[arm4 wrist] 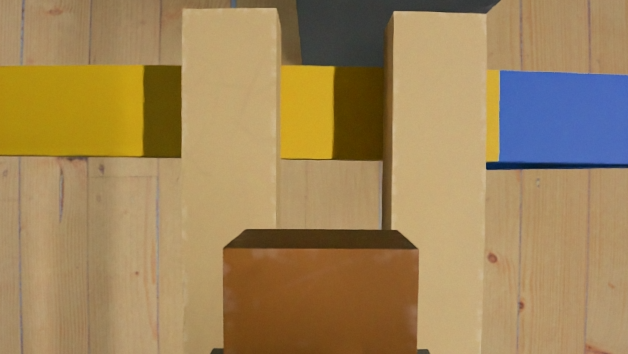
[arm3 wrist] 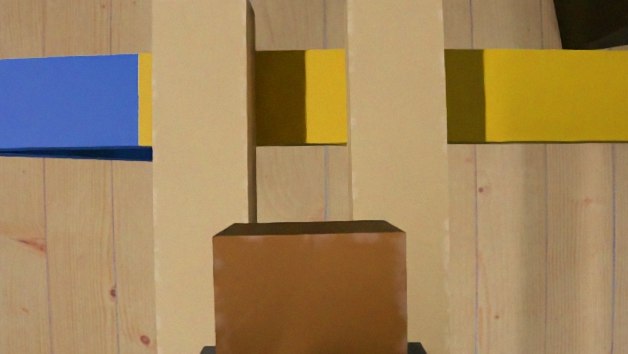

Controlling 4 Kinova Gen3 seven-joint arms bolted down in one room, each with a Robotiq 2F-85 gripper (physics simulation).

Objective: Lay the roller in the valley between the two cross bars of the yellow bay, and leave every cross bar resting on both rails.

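Observation:
The brown roller (arm3 wrist: 310, 295) (arm4 wrist: 320, 300) shows end-on at the bottom of both views, over the gap between two tan cross bars. The bar nearer the blue section (arm3 wrist: 200, 125) (arm4 wrist: 439, 125) and the other bar (arm3 wrist: 397, 125) (arm4 wrist: 230, 125) each lie across the yellow rail seen in the arm3 view (arm3 wrist: 555, 95) and the one in the arm4 view (arm4 wrist: 70, 110). The arm3 gripper (arm3 wrist: 313, 350) and arm4 gripper (arm4 wrist: 320, 351) are shut on the roller, dark fingertips at its sides. Whether the roller touches the bars is hidden. The arm1 and arm2 grippers do not show.
A blue section (arm3 wrist: 70, 102) (arm4 wrist: 562, 117) adjoins the yellow one beside the nearer cross bar. A dark object (arm3 wrist: 595, 22) is cut off at the upper right of the arm3 view. A dark grey object (arm4 wrist: 345, 35) stands behind the rail in the arm4 view.

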